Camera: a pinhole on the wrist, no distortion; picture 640 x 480 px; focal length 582.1 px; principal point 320.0 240.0 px. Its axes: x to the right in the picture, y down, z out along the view. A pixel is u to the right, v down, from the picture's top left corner.
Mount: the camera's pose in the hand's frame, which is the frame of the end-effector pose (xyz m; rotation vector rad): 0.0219 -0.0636 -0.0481 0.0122 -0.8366 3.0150
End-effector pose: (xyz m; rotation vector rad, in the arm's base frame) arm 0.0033 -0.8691 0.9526 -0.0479 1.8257 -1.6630
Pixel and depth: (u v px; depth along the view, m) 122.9 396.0 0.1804
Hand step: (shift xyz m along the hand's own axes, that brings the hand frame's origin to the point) 0.0830 -0.1986 0.0809
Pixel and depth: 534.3 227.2 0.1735
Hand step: -0.0412 -0.1491 0.1033
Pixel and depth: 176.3 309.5 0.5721
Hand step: 0.1645 -0.4184 0.4055
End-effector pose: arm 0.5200 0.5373 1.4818 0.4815 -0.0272 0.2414
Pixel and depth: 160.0 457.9 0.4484
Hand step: 0.1446 -0.4397 0.2484
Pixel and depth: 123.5 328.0 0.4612
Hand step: 0.1785 -0.3626 0.3095
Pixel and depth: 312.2 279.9 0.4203
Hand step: 0.0289 -0.3049 0.2972
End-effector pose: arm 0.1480 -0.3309 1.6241 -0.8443 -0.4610 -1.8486
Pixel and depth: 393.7 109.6 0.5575
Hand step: -0.0446 -0.2431 0.4948
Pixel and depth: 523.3 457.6 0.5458
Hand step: -0.1694 -0.5178 0.3166
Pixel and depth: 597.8 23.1 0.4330
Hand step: -0.1806 -0.1464 0.4084
